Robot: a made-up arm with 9 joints.
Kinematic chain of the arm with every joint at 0, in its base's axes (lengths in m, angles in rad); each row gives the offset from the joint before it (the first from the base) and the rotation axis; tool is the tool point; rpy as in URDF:
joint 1: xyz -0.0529 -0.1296 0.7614 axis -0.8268 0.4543 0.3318
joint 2: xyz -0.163 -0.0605 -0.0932 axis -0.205 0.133 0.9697
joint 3: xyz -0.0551 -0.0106 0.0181 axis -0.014 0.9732 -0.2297
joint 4: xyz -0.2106 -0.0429 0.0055 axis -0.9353 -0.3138 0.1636
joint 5: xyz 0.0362 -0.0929 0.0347 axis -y
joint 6: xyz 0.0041 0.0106 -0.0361 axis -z
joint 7: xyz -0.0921 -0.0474 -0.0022 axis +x
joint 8: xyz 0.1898 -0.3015 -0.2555 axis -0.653 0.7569 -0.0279
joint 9: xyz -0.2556 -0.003 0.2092 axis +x
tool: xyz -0.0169 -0.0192 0.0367 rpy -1.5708 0 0
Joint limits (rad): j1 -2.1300..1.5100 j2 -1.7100..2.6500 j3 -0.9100..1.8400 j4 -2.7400..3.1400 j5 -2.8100..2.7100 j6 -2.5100..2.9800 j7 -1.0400..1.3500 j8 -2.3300..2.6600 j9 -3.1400..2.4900
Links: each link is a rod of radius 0.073 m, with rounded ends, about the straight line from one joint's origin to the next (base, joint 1, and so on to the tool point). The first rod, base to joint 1, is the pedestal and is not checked.
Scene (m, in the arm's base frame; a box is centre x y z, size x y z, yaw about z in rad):
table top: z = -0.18
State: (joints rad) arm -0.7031 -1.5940 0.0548 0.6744 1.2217 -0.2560 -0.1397 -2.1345 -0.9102
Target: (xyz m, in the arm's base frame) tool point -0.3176 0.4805 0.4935
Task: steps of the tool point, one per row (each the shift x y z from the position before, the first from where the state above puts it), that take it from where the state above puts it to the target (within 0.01 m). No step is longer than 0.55 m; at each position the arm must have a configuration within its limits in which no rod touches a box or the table.
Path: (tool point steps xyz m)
1: 0.0110 -0.2209 0.4778
2: 0.1960 0.1796 0.4243
3: 0.2058 0.4336 0.0672
4: 0.0586 0.3531 -0.3320
5: -0.1058 -0.0026 -0.4983

